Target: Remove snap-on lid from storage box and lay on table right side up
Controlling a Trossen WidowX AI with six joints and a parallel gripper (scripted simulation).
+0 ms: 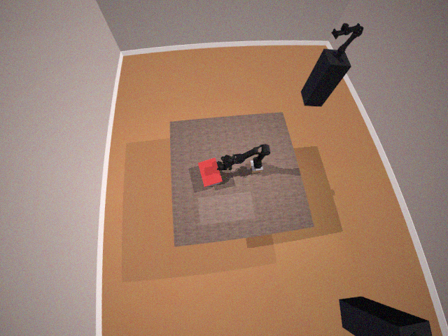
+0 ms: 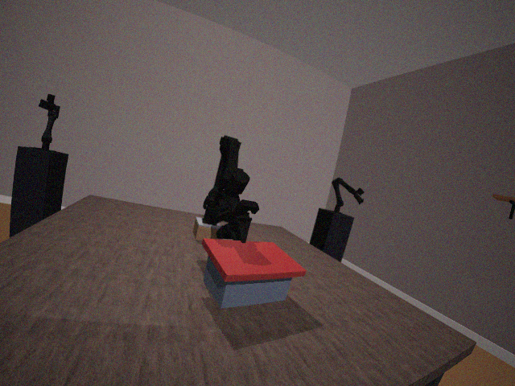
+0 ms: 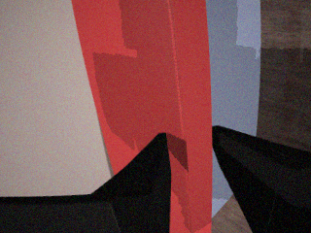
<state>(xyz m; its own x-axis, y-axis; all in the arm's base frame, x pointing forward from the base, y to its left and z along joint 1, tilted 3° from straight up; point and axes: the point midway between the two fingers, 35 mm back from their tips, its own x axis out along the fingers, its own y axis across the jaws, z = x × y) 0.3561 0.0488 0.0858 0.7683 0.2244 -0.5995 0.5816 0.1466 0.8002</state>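
Right now the lid is 7 cm ahead of my gripper tip and 2 cm to the left of it. Also, from my gripper tip: blue-grey storage box: 7 cm ahead, 2 cm to the left, 6 cm below.
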